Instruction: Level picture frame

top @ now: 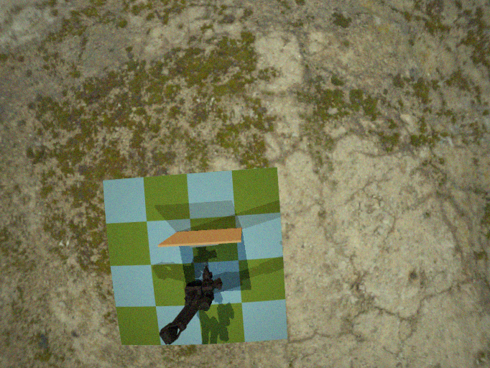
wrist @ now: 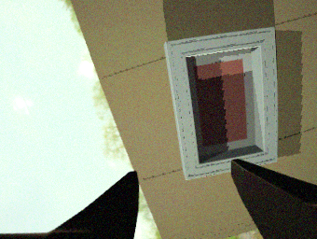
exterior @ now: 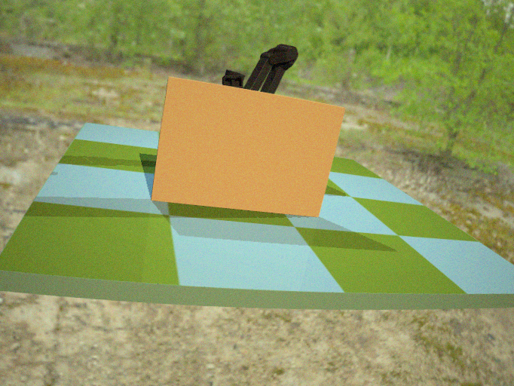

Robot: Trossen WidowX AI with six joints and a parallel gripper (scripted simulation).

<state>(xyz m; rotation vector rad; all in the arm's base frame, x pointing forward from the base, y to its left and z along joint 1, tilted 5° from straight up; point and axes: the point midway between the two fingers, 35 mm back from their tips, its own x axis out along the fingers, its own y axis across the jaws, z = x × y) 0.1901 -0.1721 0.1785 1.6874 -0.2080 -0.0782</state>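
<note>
Right now the picture frame is 15 cm ahead of my gripper tip, 7 cm below it and 2 cm to the right of it. Round my gripper tip: orange wall panel (16 cm ahead, 8 cm below, 2 cm to the right).
</note>
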